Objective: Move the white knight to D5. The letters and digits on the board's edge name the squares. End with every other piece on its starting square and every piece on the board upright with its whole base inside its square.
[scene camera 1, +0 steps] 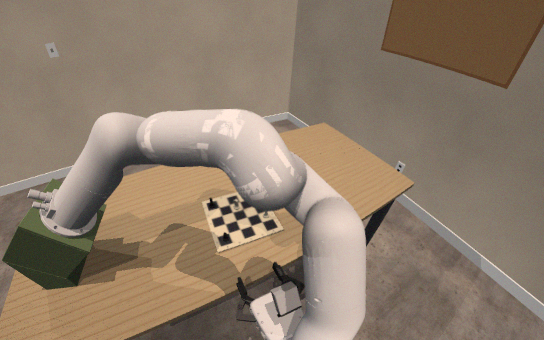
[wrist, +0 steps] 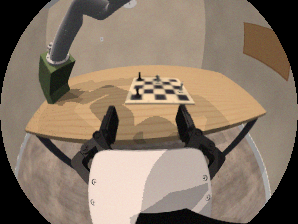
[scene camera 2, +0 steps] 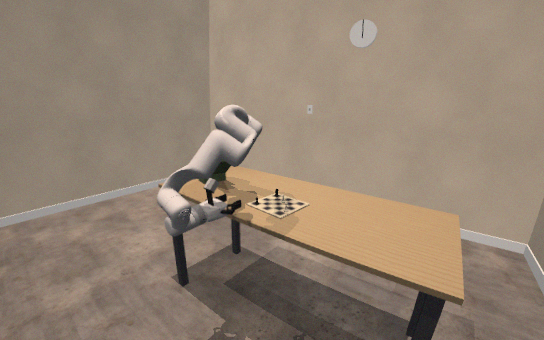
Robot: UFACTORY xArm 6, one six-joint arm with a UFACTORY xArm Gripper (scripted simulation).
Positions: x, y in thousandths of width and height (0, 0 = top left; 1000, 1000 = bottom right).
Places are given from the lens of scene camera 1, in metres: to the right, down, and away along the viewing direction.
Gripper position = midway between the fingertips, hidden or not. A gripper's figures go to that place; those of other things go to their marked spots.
gripper (scene camera 1: 472, 799): -0.04, 0.24, 0.48
chessboard (scene camera 1: 455, 660): -0.08, 0.18, 0.68
